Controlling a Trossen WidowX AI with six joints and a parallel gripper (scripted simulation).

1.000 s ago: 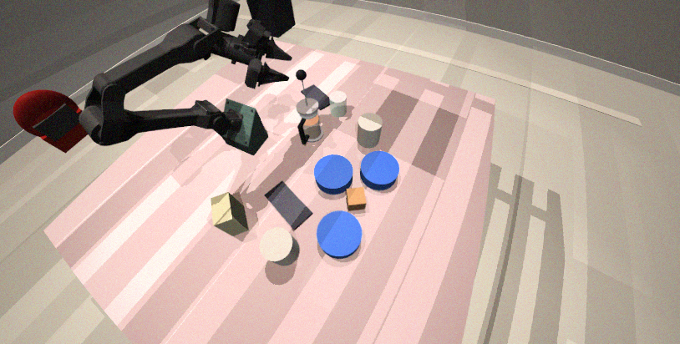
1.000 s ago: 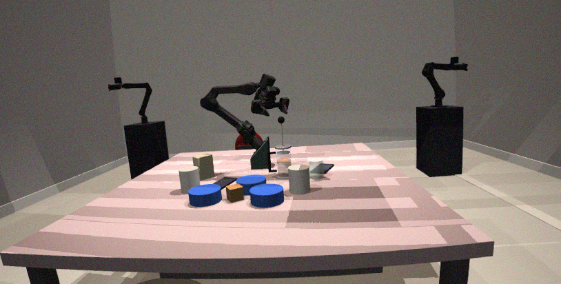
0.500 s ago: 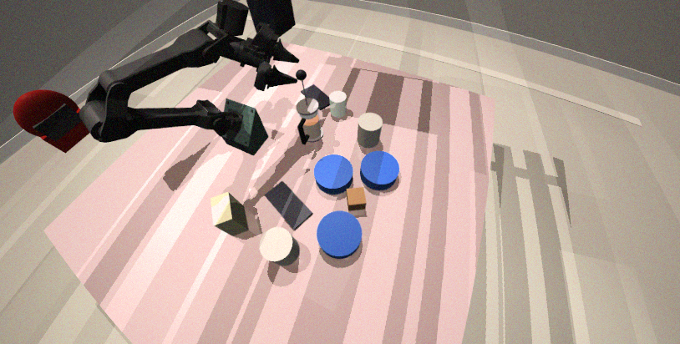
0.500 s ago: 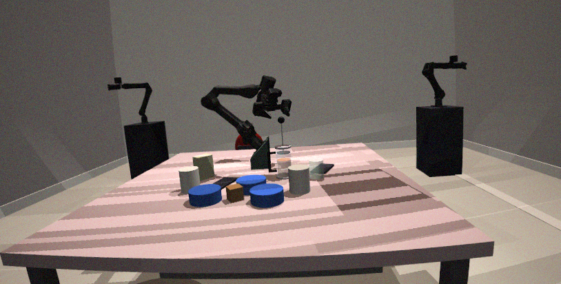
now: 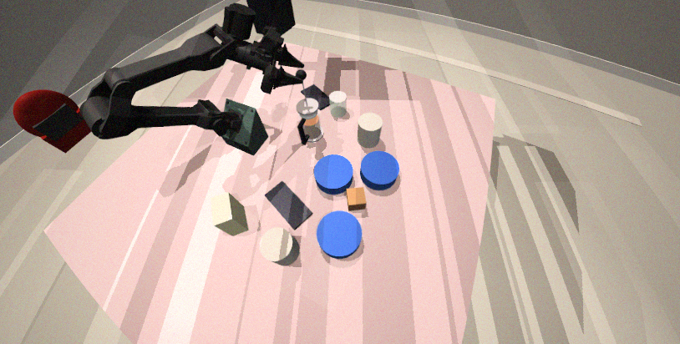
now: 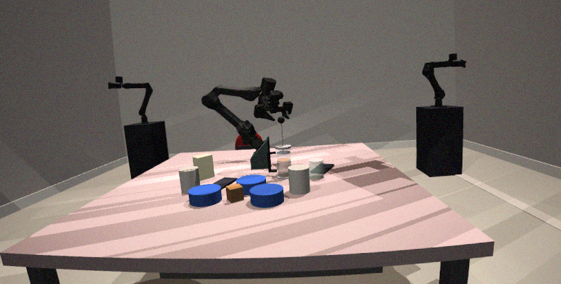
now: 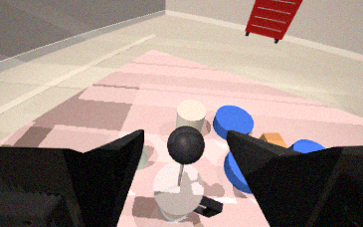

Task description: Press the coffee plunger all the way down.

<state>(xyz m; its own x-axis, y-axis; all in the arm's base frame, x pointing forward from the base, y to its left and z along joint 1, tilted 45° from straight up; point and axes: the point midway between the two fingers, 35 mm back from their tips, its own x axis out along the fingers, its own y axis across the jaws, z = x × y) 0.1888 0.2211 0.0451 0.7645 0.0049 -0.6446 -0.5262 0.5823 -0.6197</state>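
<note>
My gripper tip is now 130 mm above the coffee press and 20 mm to the left of it. Round my gripper tip: yellow block (390 mm to the right, 210 mm below, 30 mm behind); orange cube (250 mm ahead, 240 mm below, 170 mm to the right).
</note>
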